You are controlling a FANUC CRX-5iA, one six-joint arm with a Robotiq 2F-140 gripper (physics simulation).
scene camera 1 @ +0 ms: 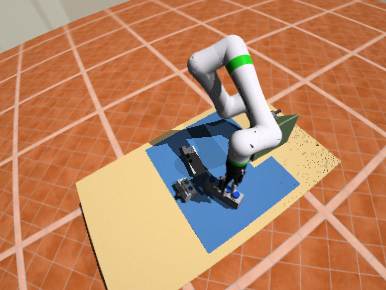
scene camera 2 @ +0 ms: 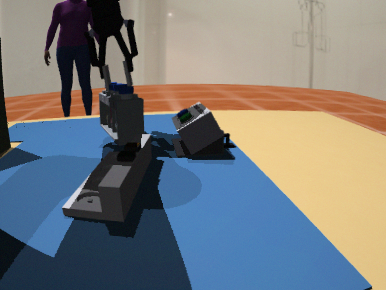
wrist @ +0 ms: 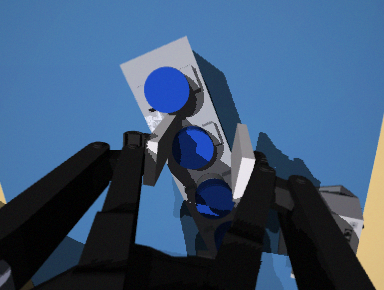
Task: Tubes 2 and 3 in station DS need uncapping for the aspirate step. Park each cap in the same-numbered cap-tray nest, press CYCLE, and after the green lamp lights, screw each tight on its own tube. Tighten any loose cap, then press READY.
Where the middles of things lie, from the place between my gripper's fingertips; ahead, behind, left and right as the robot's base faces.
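From my hand, grey button box [scene camera 2: 200, 134]: 17 cm to the right, 20 cm ahead, 7 cm below.
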